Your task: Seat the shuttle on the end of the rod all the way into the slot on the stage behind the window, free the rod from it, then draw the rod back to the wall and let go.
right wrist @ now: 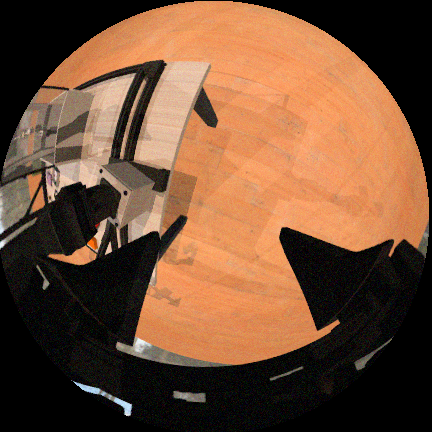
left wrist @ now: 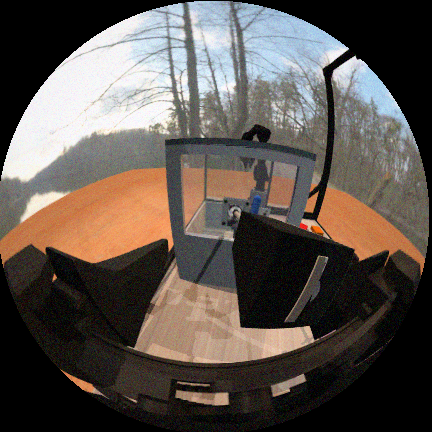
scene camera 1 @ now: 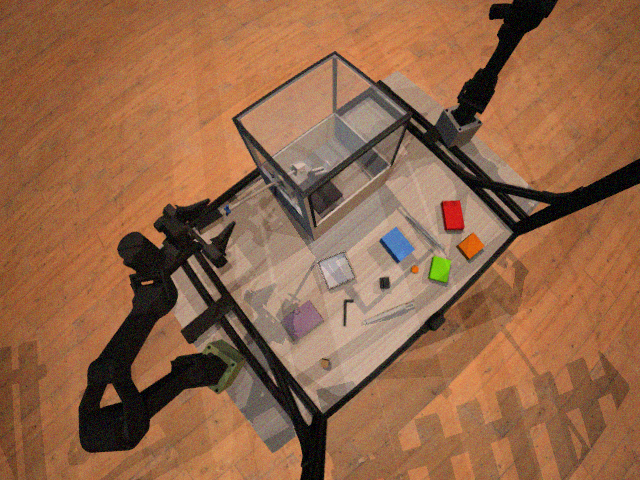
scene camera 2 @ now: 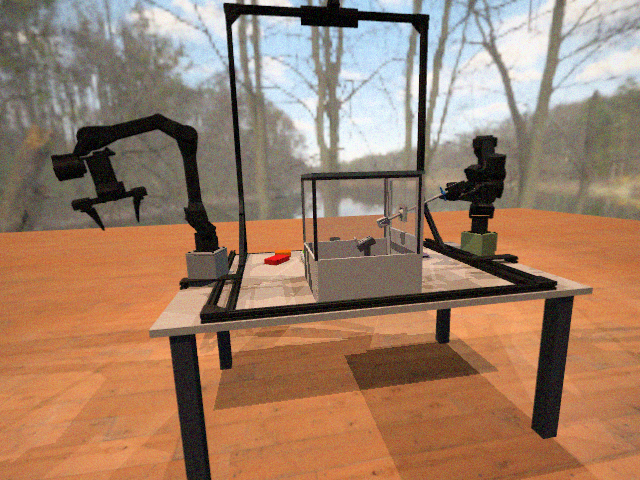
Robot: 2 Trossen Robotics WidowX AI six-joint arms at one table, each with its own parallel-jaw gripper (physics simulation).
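Places are measured from the left arm's base along level axes (x down, y right, z back), in metres.
Pixels of known places: left gripper, between the fingertips: (left wrist: pixel 226 246) (scene camera 1: pixel 221 210) (scene camera 2: pixel 448 197); right gripper, between the fingertips: (right wrist: pixel 221 235) (left wrist: pixel 247 167) (scene camera 2: pixel 121 226); left arm's base, origin of its link: (scene camera 1: pixel 212 368) (scene camera 2: pixel 479 232); right arm's base, origin of its link: (right wrist: pixel 107 197) (scene camera 1: pixel 463 116) (scene camera 2: pixel 206 250).
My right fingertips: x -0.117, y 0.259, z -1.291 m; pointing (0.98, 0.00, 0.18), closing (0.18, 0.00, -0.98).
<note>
Ahead of a thing's pixels: the offset from my right fingertips to its top centre. "spot": to the spot under its first point.
My left gripper (scene camera 1: pixel 221 212) (scene camera 2: pixel 448 191) (left wrist: pixel 226 246) is open outside the window wall (left wrist: pixel 176 200). The rod's black handle {dx -0.104, dy -0.393, dz +0.964 m} (left wrist: pixel 285 275) stands between its spread fingers without being gripped, and in the left wrist view hides part of the finger at the right. The rod (scene camera 1: pixel 253 196) (scene camera 2: pixel 433 197) slopes from a blue collar {spot: dx -0.073, dy -0.377, dz +0.919 m} (scene camera 1: pixel 227 209) (scene camera 2: pixel 443 193) into the glass box. A pale cylindrical piece {spot: dx +0.016, dy -0.343, dz +0.707 m} (scene camera 2: pixel 383 222), apparently the shuttle, is at its inner end, above a dark tilted stage (scene camera 2: pixel 365 244). Their exact contact is too small to tell. My right gripper (scene camera 2: pixel 120 224) (right wrist: pixel 221 235) is open and empty, away from the box.
Red {dx +0.194, dy +0.123, dz +0.528 m} (scene camera 1: pixel 452 214), blue {dx +0.174, dy +0.006, dz +0.716 m} (scene camera 1: pixel 397 244), orange {dx +0.194, dy +0.217, dz +0.594 m} (scene camera 1: pixel 470 245) and green {dx +0.194, dy +0.159, dz +0.713 m} (scene camera 1: pixel 440 269) blocks, a purple piece {dx +0.200, dy -0.129, dz +1.056 m} (scene camera 1: pixel 302 320) and a small square tray {dx +0.194, dy -0.118, dz +0.877 m} (scene camera 1: pixel 323 275) lie on the table beside the box. Black rails (scene camera 1: pixel 211 289) edge the table near the left arm.
</note>
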